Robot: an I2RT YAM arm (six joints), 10 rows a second.
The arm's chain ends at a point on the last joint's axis. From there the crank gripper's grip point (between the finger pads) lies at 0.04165 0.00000 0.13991 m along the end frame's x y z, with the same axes.
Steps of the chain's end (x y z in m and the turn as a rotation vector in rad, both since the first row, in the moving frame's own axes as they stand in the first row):
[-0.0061 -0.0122 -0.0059 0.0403 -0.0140 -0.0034]
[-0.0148 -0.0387 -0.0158 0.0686 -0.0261 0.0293]
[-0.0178 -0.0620 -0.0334 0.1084 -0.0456 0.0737]
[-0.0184 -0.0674 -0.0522 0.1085 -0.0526 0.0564]
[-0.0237 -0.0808 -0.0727 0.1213 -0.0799 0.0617]
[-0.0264 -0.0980 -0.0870 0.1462 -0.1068 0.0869]
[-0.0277 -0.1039 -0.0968 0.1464 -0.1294 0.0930]
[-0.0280 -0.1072 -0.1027 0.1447 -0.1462 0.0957]
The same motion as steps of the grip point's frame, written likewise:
[-0.0081 -0.0180 -0.0054 0.0403 -0.0140 -0.0034]
[-0.0183 -0.0472 -0.0150 0.0686 -0.0261 0.0293]
[-0.0238 -0.0744 -0.0323 0.1084 -0.0456 0.0737]
[-0.0254 -0.0805 -0.0509 0.1085 -0.0526 0.0564]
[-0.0345 -0.0957 -0.0707 0.1213 -0.0799 0.0617]
[-0.0407 -0.1157 -0.0846 0.1462 -0.1068 0.0869]
[-0.0452 -0.1216 -0.0938 0.1464 -0.1294 0.0930]
[-0.0479 -0.1247 -0.0993 0.1447 -0.1462 0.0957]

